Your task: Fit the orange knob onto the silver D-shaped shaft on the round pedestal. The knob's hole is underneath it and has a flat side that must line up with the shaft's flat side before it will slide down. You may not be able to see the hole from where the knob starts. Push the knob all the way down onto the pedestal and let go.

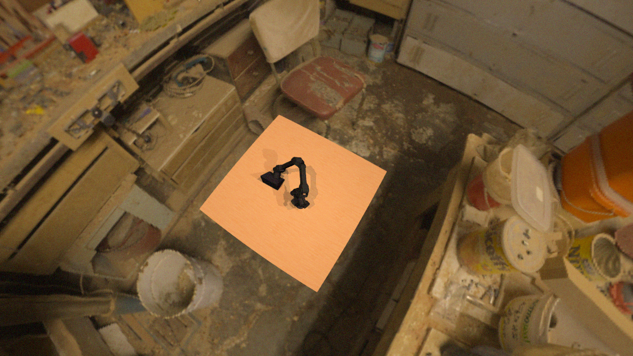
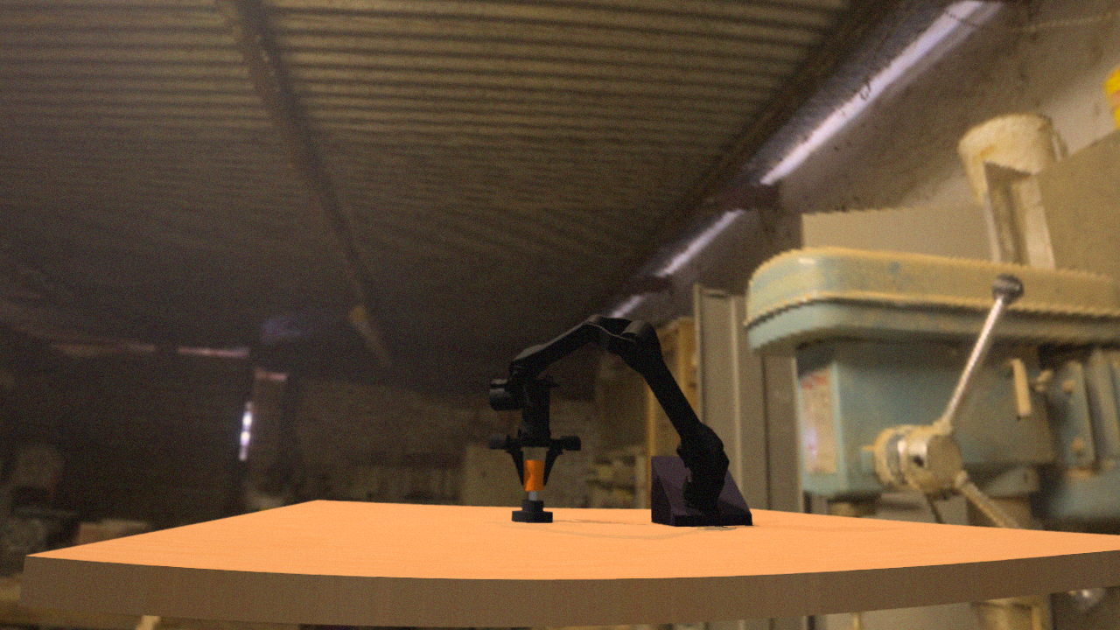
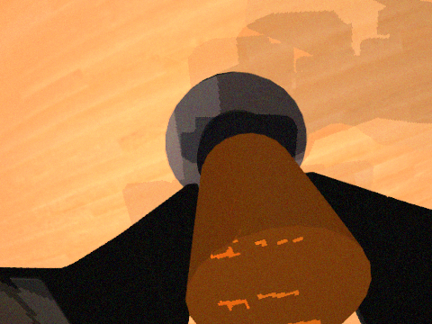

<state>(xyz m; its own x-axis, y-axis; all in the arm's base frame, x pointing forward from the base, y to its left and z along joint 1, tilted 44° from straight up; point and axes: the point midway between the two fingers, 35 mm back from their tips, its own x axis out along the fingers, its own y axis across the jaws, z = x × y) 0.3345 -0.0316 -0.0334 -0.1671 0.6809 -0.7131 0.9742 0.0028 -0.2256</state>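
My gripper tip is now 4 cm above the round pedestal. Round my gripper tip: orange knob: 3 cm above.
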